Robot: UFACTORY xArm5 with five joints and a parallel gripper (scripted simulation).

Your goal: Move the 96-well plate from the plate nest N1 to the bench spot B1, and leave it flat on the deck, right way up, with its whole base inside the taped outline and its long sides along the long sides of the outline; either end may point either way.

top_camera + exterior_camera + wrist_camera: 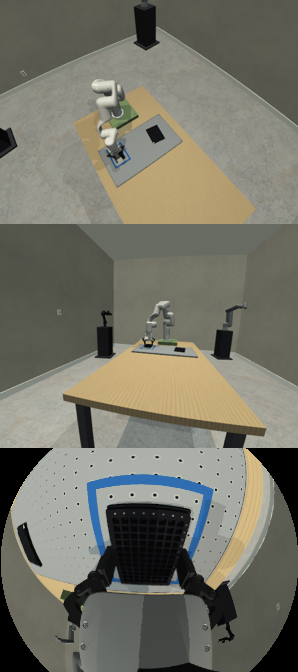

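My gripper is now 10 mm above the black 96-well plate. Round my hand: black plate nest N1 (80 mm ahead, 380 mm to the left, 20 mm below).
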